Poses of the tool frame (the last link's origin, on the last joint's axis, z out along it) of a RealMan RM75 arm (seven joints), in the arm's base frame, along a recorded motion.
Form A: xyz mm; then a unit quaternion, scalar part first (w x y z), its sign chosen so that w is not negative.
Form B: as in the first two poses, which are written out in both.
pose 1, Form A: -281 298 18 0.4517 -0.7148 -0.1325 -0.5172
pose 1, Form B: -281 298 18 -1.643 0.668 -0.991
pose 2, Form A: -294 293 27 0.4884 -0.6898 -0.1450 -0.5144
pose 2, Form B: -294 293 27 -1.563 0.604 -1.023
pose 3, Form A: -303 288 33 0.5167 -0.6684 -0.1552 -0.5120
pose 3, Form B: -303 288 33 -1.502 0.552 -1.045
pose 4, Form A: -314 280 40 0.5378 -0.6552 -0.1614 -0.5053
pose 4, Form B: -314 280 40 -1.468 0.510 -1.046
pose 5, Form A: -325 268 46 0.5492 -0.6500 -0.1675 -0.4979
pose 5, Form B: -325 268 46 -1.459 0.482 -1.041
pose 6, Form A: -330 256 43 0.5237 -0.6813 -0.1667 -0.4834
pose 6, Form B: -330 256 43 -1.553 0.505 -0.994
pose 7, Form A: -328 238 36 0.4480 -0.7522 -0.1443 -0.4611
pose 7, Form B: -328 238 36 -1.782 0.600 -0.869
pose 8, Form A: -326 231 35 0.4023 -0.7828 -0.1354 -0.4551
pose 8, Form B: -326 231 35 -1.906 0.648 -0.811
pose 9, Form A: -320 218 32 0.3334 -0.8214 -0.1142 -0.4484
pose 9, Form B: -320 218 32 -2.095 0.721 -0.705
